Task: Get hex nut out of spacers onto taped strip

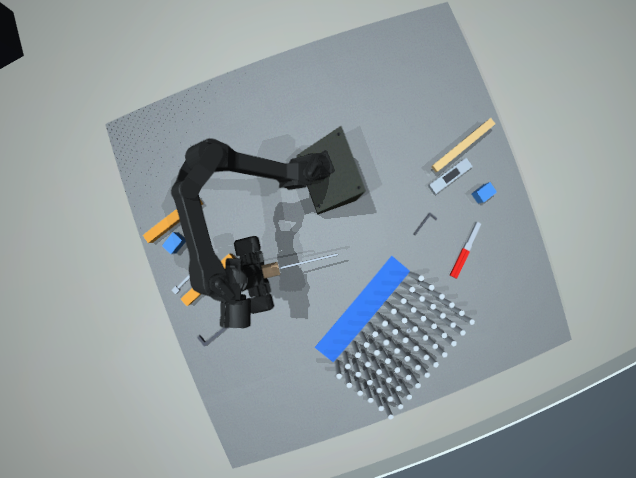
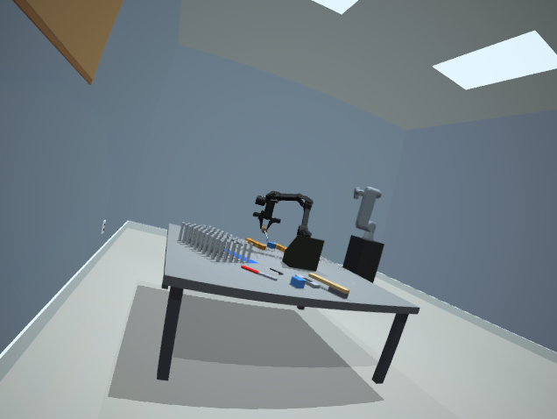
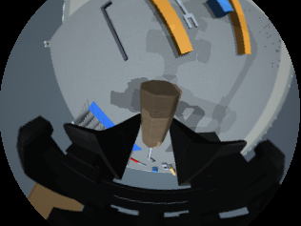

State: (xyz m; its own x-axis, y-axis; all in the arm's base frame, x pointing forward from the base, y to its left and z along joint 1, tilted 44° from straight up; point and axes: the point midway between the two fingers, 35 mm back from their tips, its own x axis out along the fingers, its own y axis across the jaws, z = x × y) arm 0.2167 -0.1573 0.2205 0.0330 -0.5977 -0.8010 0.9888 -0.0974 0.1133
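The blue taped strip is 240 mm ahead of my gripper tip, 220 mm to the left of it and 150 mm below it. The rest, counted from my gripper tip: wooden-handled screwdriver: 100 mm to the left, 20 mm ahead, 10 mm below; wrench: 260 mm to the right, 150 mm below, 70 mm behind; red-handled tool: 620 mm to the left, 180 mm ahead, 150 mm below.
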